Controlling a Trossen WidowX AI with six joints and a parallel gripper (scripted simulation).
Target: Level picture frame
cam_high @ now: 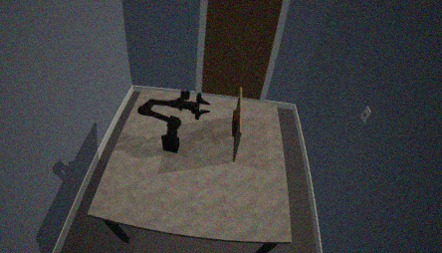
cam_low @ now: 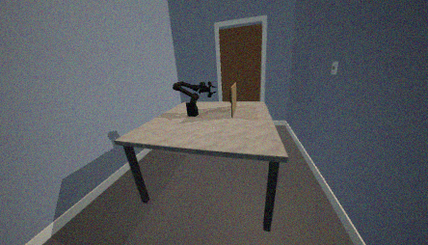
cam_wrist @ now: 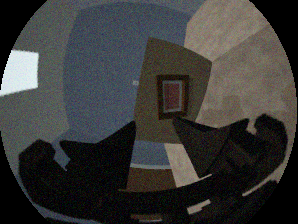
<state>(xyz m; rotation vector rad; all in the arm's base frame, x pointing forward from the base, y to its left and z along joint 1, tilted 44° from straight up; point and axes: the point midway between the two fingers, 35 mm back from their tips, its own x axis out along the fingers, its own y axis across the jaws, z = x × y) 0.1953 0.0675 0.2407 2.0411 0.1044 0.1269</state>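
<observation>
Now: the picture frame 190 mm ahead of my gripper tip and 90 mm below it. From my gripper tip the other things lie so: wall panel 200 mm ahead, 110 mm below, 20 mm to the left.
</observation>
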